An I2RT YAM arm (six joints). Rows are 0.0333 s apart.
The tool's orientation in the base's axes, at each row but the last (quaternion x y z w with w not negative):
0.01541, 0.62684, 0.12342, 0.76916
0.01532, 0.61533, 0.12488, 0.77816
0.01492, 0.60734, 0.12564, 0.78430
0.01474, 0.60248, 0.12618, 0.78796
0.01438, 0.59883, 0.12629, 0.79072
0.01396, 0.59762, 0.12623, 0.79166
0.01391, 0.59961, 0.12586, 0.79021
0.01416, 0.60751, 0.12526, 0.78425
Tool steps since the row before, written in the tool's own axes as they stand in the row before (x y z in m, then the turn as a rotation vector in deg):
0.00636, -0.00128, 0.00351, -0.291, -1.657, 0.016
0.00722, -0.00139, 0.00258, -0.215, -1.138, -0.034
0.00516, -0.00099, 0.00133, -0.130, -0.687, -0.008
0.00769, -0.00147, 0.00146, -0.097, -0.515, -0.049
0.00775, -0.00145, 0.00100, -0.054, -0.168, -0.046
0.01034, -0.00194, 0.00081, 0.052, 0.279, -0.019
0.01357, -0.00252, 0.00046, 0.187, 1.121, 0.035
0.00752, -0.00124, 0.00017, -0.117, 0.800, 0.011
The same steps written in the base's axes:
0.00478, 0.00055, -0.00559, 0.245, -1.665, -0.013
0.00425, 0.00053, -0.00651, 0.122, -1.152, -0.005
0.00264, 0.00032, -0.00472, 0.085, -0.694, 0.000
0.00352, 0.00043, -0.00713, 0.023, -0.526, -0.012
0.00316, 0.00041, -0.00728, -0.027, -0.180, 0.009
0.00375, 0.00047, -0.00985, -0.056, 0.279, -0.006
0.00428, 0.00055, -0.01312, -0.124, 1.130, 0.027
0.00212, 0.00043, -0.00731, -0.160, 0.751, 0.253

